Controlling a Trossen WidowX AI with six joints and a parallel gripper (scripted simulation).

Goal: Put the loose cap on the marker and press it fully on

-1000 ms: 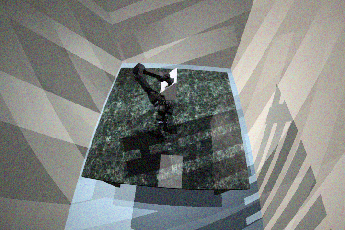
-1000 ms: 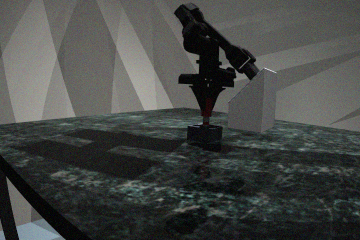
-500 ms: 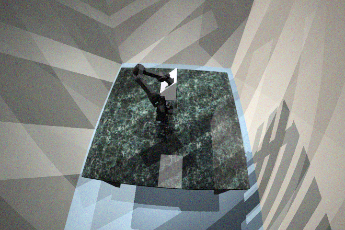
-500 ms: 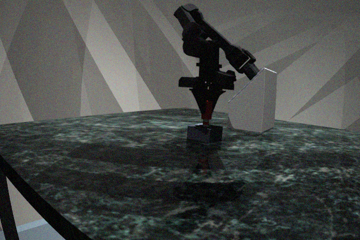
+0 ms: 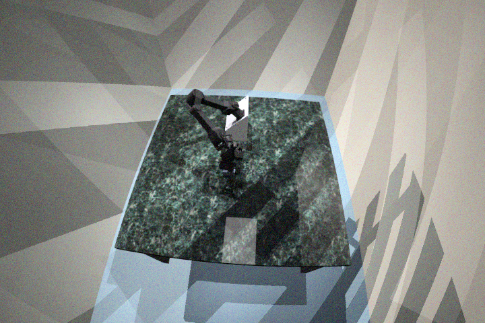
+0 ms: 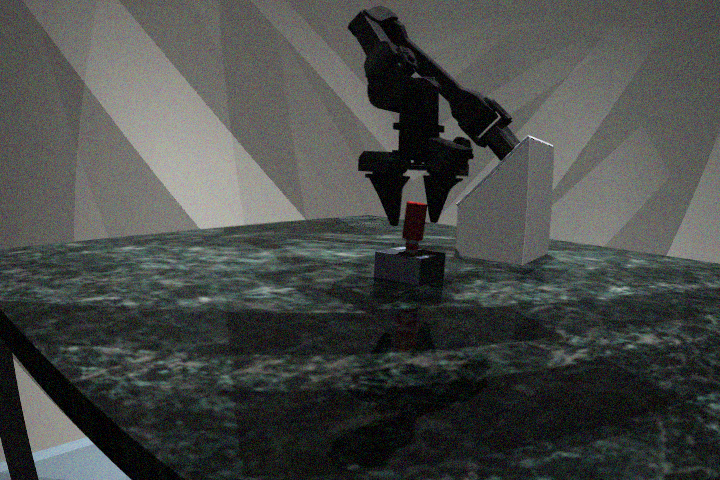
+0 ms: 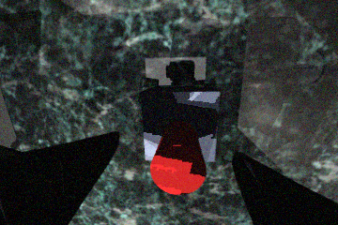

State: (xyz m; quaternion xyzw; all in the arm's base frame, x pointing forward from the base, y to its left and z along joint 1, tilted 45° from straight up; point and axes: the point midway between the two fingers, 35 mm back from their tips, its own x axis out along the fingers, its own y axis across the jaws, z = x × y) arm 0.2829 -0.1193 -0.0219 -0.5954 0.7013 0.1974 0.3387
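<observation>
My gripper tip is right at the red cap. From my gripper tip the other things lie so: dark holder block: 60 mm below.
</observation>
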